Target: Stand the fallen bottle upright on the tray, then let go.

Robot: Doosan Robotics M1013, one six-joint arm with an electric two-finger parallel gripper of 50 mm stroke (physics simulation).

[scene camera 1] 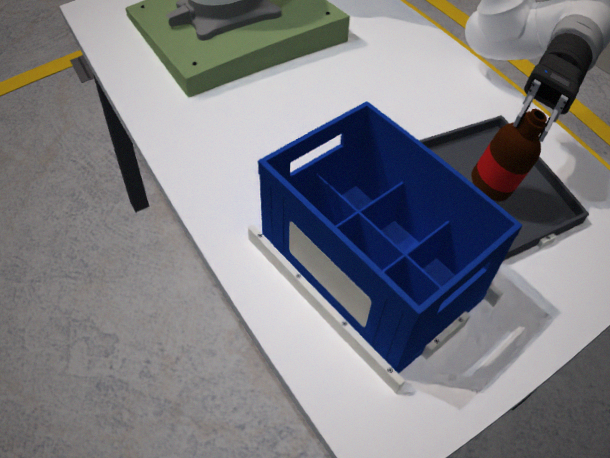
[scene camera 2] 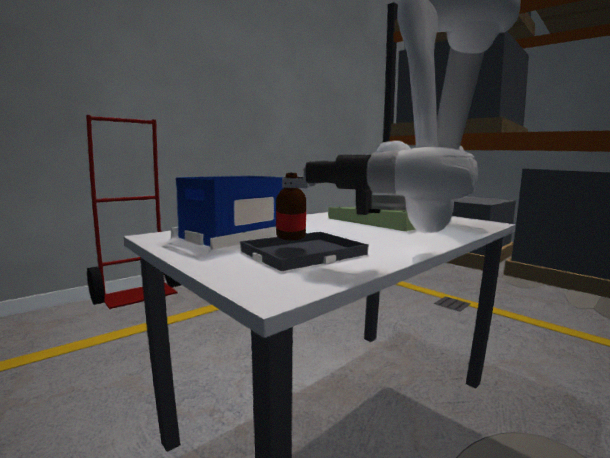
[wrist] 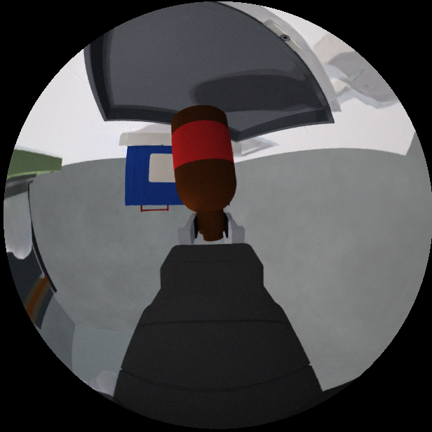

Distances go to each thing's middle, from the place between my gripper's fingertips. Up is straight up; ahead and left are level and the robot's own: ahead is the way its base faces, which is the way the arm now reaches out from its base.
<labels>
The brown bottle (scene camera 1: pixel 509 157) is 60 mm below my hand and 10 mm behind it. Round my hand: pale strip (scene camera 1: pixel 373 359): 350 mm to the right, 160 mm below, 40 mm ahead.
</labels>
